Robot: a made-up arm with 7 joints.
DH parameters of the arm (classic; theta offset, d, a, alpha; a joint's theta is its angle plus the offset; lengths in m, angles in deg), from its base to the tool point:
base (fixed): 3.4 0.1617 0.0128 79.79
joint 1: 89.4 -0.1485 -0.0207 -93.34
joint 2: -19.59 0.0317 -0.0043 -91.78
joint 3: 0 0.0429 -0.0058 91.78
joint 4: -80.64 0.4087 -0.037 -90
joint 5: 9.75 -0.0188 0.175 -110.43
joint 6: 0 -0.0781 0.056 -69.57
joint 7: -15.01 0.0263 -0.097 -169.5
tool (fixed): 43.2 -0.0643 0 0
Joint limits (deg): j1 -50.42..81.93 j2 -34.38..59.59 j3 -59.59..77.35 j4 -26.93..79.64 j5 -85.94..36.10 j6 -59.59..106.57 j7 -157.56..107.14
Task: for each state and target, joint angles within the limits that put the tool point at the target. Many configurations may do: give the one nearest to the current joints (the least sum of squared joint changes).
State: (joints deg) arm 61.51 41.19 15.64 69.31 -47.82 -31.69 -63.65
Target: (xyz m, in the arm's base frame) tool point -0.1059 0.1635 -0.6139
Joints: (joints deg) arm 81.93 58.83 16.30 46.42 -84.44 -40.06 -68.58
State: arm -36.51 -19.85 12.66 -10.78 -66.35 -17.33 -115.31
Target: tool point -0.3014 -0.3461 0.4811
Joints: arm -18.34 -34.38 55.69 1.26 -31.31 -31.28 -126.49
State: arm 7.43 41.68 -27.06 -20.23 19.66 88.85 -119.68
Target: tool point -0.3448 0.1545 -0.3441
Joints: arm 10.40 8.40 -33.37 -26.93 1.55 90.99 -120.89
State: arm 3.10 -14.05 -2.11 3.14 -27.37 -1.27 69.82
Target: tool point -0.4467 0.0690 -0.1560
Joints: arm 13.55 -12.19 -7.81 2.04 -39.26 -4.20 73.90
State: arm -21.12 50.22 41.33 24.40 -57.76 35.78 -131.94
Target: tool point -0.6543 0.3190 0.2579
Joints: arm -1.58 56.13 32.25 21.05 -63.95 47.58 -128.04
